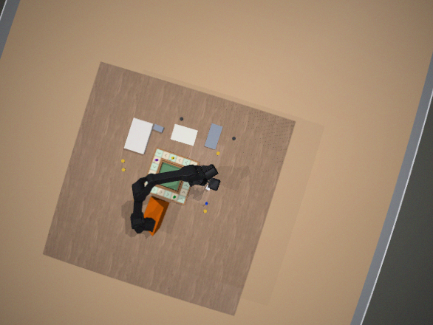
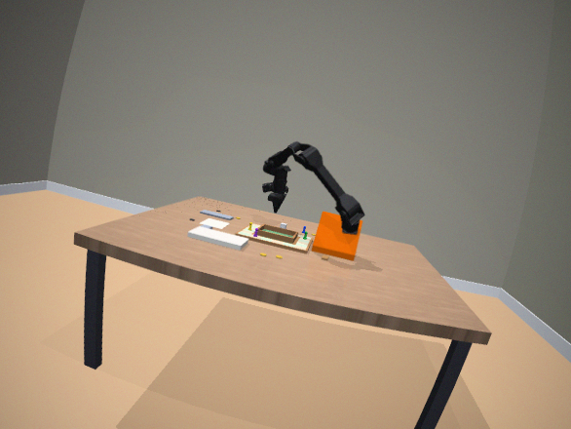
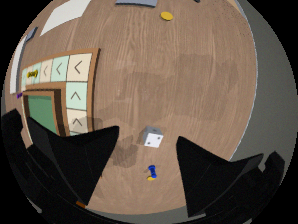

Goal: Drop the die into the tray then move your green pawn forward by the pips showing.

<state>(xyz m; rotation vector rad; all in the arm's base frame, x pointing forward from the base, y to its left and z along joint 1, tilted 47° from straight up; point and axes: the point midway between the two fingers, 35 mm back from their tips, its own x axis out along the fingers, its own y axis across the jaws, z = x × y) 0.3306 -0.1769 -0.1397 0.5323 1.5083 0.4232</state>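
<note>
Right now my gripper tip is 7 cm above the white die, 4 cm past it and 2 cm to the left of it. Round my gripper tip: blue pawn (14 cm behind, 6 cm below, 4 cm to the right); green pawn (16 cm to the left, 16 cm behind, 5 cm below); green tray (22 cm to the left, 7 cm below, 4 cm behind).
</note>
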